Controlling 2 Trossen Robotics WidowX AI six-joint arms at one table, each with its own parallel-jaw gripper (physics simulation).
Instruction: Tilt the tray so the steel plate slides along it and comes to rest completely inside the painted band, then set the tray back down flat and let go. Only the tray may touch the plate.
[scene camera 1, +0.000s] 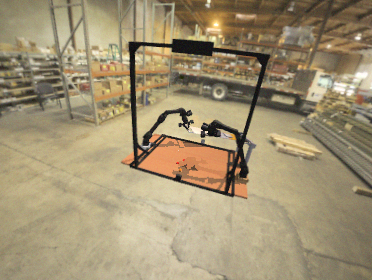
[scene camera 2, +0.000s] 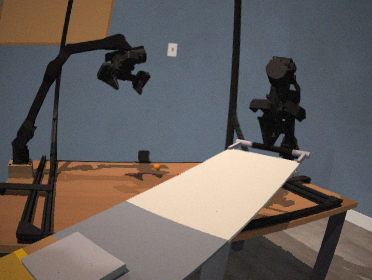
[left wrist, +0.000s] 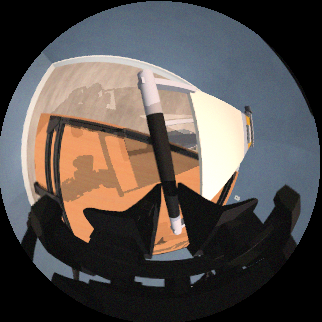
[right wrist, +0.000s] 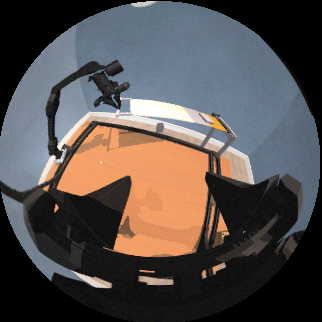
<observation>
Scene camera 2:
my left gripper
my right gripper
grey steel plate
cream tray
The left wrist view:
my left gripper
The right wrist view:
my right gripper
cream tray
</observation>
